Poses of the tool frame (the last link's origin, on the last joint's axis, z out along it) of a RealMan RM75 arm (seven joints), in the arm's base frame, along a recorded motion.
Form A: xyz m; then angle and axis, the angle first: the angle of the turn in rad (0 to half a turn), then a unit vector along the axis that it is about.
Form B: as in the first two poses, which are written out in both.
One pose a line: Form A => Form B
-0.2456 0.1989 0.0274 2.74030 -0.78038 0.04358 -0.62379 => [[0.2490 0.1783 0.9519 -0.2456], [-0.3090 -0.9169 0.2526 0.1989], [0.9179 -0.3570 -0.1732 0.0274], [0 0 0 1]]
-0.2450 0.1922 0.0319 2.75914 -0.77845 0.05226 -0.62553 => [[0.2404 0.1550 0.9582 -0.2450], [-0.3119 -0.9225 0.2275 0.1922], [0.9192 -0.3535 -0.1734 0.0319], [0 0 0 1]]
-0.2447 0.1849 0.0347 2.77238 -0.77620 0.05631 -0.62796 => [[0.2318 0.1421 0.9623 -0.2447], [-0.3111 -0.9265 0.2118 0.1849], [0.9217 -0.3485 -0.1705 0.0347], [0 0 0 1]]
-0.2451 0.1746 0.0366 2.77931 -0.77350 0.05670 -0.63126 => [[0.2227 0.1389 0.9650 -0.2451], [-0.3086 -0.9289 0.2049 0.1746], [0.9248 -0.3434 -0.1640 0.0366], [0 0 0 1]]
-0.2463 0.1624 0.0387 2.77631 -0.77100 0.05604 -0.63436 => [[0.2156 0.1430 0.9659 -0.2463], [-0.3102 -0.9279 0.2067 0.1624], [0.9259 -0.3442 -0.1557 0.0387], [0 0 0 1]]
